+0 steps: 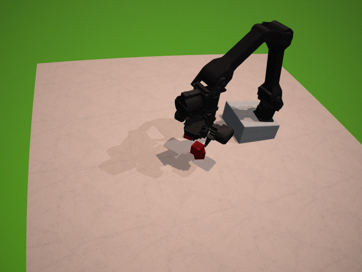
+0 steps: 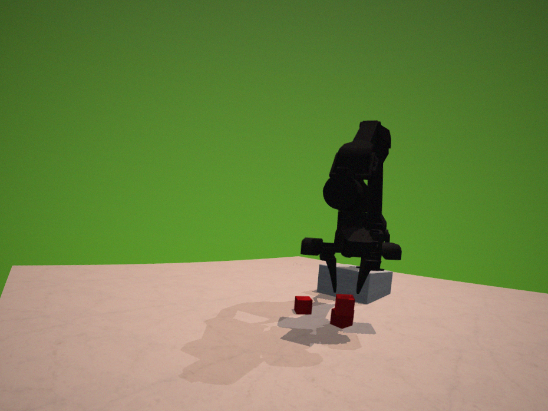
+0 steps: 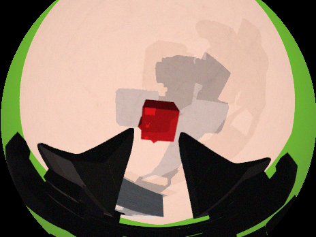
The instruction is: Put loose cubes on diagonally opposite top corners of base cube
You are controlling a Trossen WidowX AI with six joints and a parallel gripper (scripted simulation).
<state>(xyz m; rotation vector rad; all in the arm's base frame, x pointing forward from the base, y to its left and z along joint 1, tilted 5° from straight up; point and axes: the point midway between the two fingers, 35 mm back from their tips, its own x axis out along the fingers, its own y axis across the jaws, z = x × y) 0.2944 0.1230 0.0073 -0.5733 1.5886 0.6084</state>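
Right now my gripper tip is 20 mm above the cube.
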